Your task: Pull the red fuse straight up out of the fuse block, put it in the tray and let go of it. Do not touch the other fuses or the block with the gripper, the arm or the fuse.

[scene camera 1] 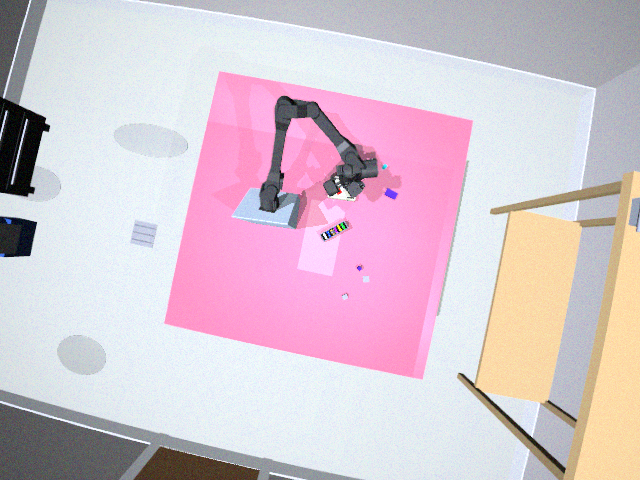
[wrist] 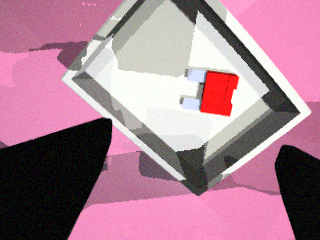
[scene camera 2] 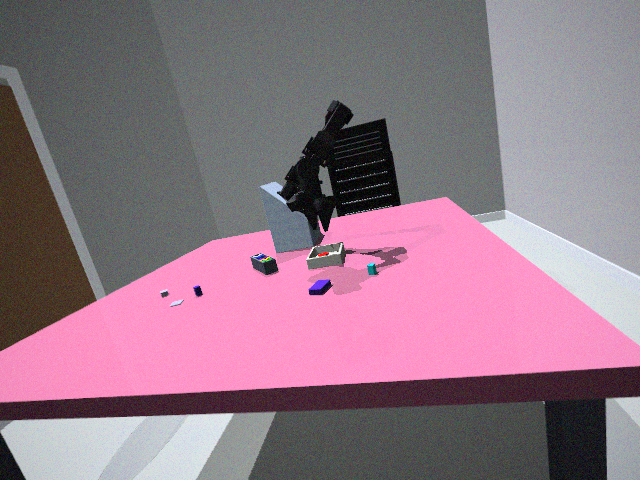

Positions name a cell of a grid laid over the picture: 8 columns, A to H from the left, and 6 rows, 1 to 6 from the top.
Note:
The gripper (scene camera 2: E3) is open, holding nothing. Also in view: a red fuse (wrist: F3) and a white tray (scene camera 2: E4).
The gripper shows as well in the wrist view (wrist: E4). The white tray shows as well in the wrist view (wrist: D2).

